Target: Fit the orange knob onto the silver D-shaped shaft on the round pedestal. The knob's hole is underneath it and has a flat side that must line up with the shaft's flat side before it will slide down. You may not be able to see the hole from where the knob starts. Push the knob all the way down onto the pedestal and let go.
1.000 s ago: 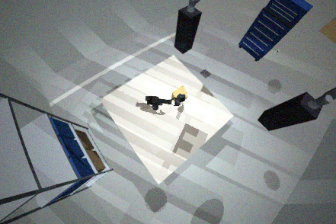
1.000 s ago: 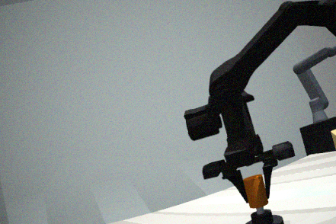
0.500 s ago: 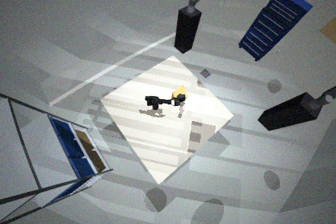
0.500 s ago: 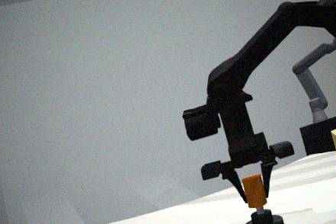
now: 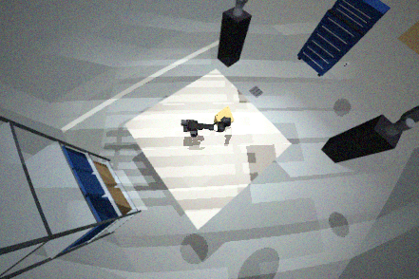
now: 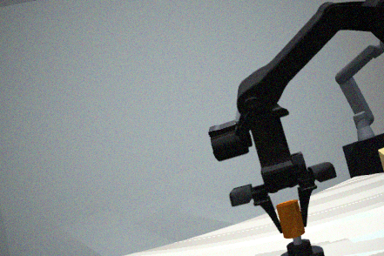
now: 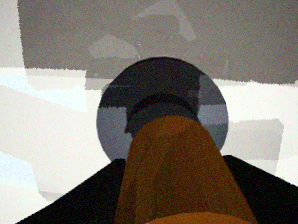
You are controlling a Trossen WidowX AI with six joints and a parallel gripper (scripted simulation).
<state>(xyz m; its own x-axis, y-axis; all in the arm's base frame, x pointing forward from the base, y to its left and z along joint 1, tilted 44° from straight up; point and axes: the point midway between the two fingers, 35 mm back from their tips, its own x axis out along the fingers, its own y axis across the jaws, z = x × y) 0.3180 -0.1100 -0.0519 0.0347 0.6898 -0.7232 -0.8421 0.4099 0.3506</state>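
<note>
Right now my gripper tip is 30 mm below the orange knob. From my gripper tip the other things lie so: dark round pedestal 40 mm below.
</note>
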